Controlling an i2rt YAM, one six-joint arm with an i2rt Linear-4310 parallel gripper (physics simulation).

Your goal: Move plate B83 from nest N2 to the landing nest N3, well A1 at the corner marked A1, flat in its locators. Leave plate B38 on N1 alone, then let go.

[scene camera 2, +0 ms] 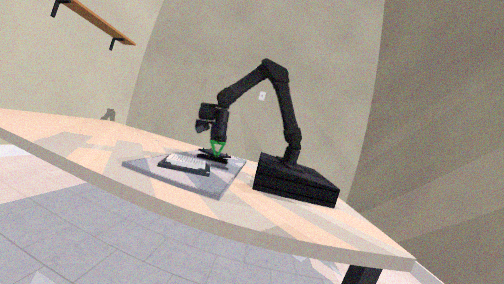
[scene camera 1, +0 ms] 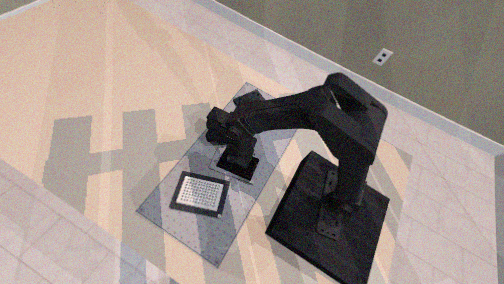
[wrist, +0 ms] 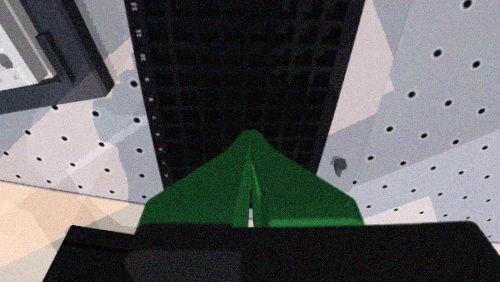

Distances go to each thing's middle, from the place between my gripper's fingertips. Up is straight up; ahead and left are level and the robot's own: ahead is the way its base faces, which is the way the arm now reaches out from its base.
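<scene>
Here is the grey nest with pegs [wrist: 378, 36], and I see my gripper 10 mm to the left of it, 20 mm short of it and 20 mm above it.
</scene>
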